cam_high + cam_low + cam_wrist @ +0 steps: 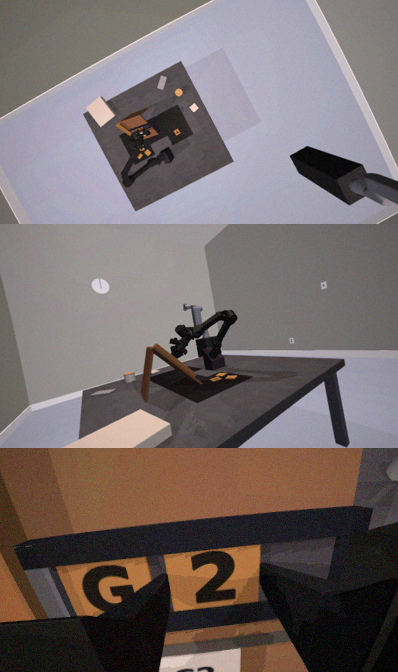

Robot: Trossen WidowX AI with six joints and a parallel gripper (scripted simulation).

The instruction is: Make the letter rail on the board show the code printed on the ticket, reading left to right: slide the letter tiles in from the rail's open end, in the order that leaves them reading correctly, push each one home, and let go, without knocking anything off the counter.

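My gripper tip is now right at the letter tile. The rest, counted from my gripper tip: grey card: 390 mm to the right, 350 mm ahead, 150 mm below; white ticket: 80 mm below, 60 mm behind, 30 mm to the left; black mat: 170 mm behind, 150 mm below, 40 mm to the right.
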